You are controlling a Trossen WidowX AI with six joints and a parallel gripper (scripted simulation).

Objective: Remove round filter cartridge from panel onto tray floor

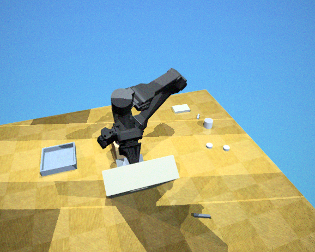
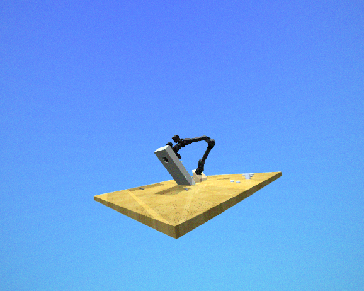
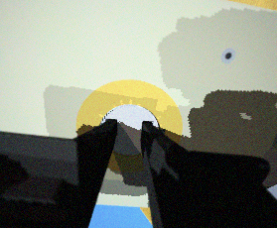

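My gripper tip is now 10 mm short of the filter cartridge and 10 mm above it. The rest, counted from my gripper tip: grey bar: 280 mm below, 220 mm to the left, 20 mm ahead; pin: 570 mm behind, 410 mm to the left, 280 mm below; grey-blue tray: 380 mm behind, 330 mm to the right, 270 mm below.
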